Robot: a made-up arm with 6 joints. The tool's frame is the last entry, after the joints. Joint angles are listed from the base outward. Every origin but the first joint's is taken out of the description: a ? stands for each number. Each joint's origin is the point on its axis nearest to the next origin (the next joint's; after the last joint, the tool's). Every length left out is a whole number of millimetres.
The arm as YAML. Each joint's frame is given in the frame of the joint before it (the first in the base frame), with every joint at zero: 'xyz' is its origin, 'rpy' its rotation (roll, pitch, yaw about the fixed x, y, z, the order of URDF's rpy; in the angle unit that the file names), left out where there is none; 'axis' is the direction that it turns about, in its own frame. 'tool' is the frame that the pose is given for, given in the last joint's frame.
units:
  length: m
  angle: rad
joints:
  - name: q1
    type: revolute
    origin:
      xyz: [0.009, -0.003, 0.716]
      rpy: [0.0, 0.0, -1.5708]
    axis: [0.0, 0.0, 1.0]
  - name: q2
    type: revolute
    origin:
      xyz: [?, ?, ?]
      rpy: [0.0, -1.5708, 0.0]
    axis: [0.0, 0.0, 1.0]
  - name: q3
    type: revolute
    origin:
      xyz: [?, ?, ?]
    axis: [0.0, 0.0, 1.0]
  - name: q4
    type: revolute
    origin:
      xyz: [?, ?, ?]
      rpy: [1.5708, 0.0, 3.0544]
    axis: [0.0, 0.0, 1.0]
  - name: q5
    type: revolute
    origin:
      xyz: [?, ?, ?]
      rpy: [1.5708, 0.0, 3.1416]
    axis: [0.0, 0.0, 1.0]
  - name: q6
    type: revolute
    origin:
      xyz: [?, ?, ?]
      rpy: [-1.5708, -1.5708, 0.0]
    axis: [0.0, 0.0, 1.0]
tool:
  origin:
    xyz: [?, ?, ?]
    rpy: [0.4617, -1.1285, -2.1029]
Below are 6 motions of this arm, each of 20 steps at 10 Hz.
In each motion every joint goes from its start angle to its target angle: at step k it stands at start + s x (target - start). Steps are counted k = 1, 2, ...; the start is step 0. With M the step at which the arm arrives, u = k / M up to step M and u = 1 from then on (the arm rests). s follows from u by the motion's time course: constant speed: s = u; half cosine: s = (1 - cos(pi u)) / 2; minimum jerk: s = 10 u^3 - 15 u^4 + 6 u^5.
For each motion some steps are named. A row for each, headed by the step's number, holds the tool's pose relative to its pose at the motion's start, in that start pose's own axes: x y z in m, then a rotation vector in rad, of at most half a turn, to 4 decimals.
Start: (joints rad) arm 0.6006 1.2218 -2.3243 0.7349 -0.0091 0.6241
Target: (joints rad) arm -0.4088 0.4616 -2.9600 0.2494 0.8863 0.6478
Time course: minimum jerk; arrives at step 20
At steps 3, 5, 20:
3: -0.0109 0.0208 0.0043 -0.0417 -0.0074 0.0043
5: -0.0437 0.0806 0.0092 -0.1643 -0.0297 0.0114
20: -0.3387 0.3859 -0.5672 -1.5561 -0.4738 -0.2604

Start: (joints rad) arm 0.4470 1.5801 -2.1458 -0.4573 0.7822 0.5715
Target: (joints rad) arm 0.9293 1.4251 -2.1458 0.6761 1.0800 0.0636
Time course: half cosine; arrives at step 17
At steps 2, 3, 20:
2: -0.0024 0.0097 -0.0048 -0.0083 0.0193 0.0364
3: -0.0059 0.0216 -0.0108 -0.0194 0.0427 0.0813
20: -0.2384 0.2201 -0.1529 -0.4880 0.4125 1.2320

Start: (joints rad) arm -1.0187 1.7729 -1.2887 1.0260 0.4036 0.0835
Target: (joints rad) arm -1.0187 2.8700 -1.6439 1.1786 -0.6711 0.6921
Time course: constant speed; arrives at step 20
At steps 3, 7, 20:
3: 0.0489 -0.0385 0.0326 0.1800 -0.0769 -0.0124
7: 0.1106 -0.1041 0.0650 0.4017 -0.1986 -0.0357
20: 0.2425 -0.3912 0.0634 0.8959 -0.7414 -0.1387

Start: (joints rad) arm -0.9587 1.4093 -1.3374 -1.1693 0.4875 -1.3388
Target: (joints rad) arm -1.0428 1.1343 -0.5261 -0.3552 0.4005 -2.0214
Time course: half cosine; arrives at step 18
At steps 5, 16, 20:
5: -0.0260 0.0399 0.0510 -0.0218 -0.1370 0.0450
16: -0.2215 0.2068 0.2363 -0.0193 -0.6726 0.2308
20: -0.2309 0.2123 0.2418 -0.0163 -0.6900 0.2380

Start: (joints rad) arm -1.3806 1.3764 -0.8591 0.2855 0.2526 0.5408
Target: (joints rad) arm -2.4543 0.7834 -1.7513 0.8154 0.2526 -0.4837
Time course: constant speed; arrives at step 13
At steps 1, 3, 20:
1: -0.0497 0.0022 0.0431 0.0100 -0.1274 0.0389
3: -0.1675 -0.0057 0.1111 0.0203 -0.3993 0.0801
20: -0.7804 0.0371 -0.0857 -0.1458 -1.8155 -0.4770

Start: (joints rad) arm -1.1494 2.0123 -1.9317 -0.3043 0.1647 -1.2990
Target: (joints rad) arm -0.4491 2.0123 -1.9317 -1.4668 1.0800 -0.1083
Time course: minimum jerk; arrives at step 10
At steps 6, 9, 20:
6: -0.1365 -0.0374 0.1679 -0.1558 0.1466 0.1602
9: -0.2264 -0.0993 0.2080 -0.0399 0.3242 -0.0193
20: -0.2293 -0.1012 0.2089 -0.0340 0.3286 -0.0261

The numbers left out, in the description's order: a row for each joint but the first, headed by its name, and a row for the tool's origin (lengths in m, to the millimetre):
q2: 0.022 -0.021 0.0
q3: 0.016 -0.271 0.0
q4: 0.074 0.393 0.0
q5: -0.005 -0.038 0.0
q6: -0.024 0.177 0.0
tool: -0.017 -0.008 0.0

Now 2 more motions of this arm.
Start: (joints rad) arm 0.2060 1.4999 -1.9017 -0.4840 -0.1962 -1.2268
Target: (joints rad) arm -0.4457 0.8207 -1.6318 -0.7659 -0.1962 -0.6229
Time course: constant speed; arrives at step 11
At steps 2, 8, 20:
2: -0.0037 -0.0630 -0.0620 -0.0206 0.0871 -0.0558
8: -0.0791 -0.2621 -0.1635 -0.1037 0.2911 -0.2532
20: -0.1401 -0.3507 -0.1620 -0.1585 0.3592 -0.3613

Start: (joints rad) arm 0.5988 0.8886 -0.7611 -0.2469 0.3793 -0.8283
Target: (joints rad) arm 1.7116 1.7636 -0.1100 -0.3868 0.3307 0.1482
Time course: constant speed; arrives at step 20
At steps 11, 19, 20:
11: -0.0408 0.3962 0.0075 -0.4261 0.0773 0.7137
19: -0.0956 0.5016 -0.1743 -0.9031 0.3572 0.7893
20: -0.0949 0.4988 -0.1994 -0.9611 0.3970 0.7649

